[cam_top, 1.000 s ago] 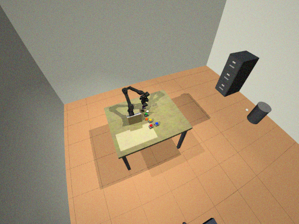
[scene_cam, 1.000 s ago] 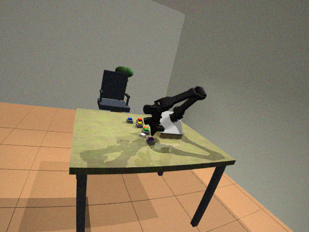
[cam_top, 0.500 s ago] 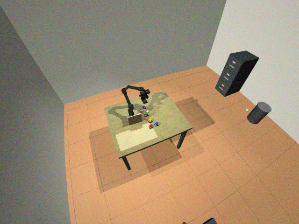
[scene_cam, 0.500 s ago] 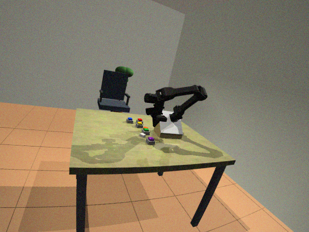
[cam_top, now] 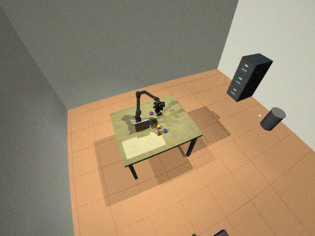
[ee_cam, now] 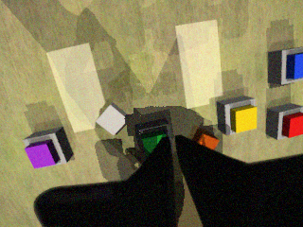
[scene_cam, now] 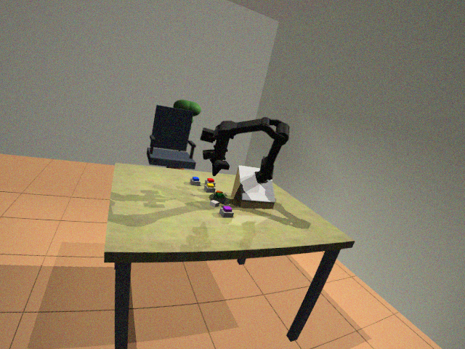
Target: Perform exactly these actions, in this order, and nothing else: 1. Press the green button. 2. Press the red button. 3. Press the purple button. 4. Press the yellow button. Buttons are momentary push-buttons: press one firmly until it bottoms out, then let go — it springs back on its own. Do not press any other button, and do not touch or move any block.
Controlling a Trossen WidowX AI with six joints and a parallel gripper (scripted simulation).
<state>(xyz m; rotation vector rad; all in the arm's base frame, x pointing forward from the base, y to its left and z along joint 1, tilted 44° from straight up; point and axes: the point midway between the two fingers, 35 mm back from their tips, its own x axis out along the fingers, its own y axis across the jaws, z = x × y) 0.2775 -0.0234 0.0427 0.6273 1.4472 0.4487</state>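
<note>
Now: gripper tip 50 mm past the yellow button, 120 mm to the left of it and 100 mm above it. From my gripper tip the other things lie so: grey block (10 mm behind, 60 mm to the left, 120 mm below); then orange block (80 mm behind, 60 mm to the right, 120 mm below); then green button (50 mm behind, 10 mm to the left, 100 mm below).
</note>
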